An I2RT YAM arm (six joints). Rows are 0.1 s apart.
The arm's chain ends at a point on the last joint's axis. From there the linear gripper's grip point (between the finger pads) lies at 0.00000 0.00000 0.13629 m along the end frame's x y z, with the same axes.
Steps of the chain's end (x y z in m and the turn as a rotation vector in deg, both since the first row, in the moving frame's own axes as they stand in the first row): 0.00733, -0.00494, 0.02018, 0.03, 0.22, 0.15; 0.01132, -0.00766, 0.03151, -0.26, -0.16, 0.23; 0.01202, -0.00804, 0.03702, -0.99, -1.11, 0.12; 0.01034, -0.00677, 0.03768, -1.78, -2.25, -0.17; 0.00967, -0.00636, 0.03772, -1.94, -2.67, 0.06
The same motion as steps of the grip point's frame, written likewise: 0.00785, -0.00501, 0.02018, 0.03, 0.22, 0.15; 0.01094, -0.00704, 0.03151, -0.26, -0.16, 0.23; 0.00938, -0.00569, 0.03697, -0.99, -1.11, 0.12; 0.00500, -0.00253, 0.03751, -1.78, -2.25, -0.17; 0.00332, -0.00175, 0.03749, -1.94, -2.67, 0.06
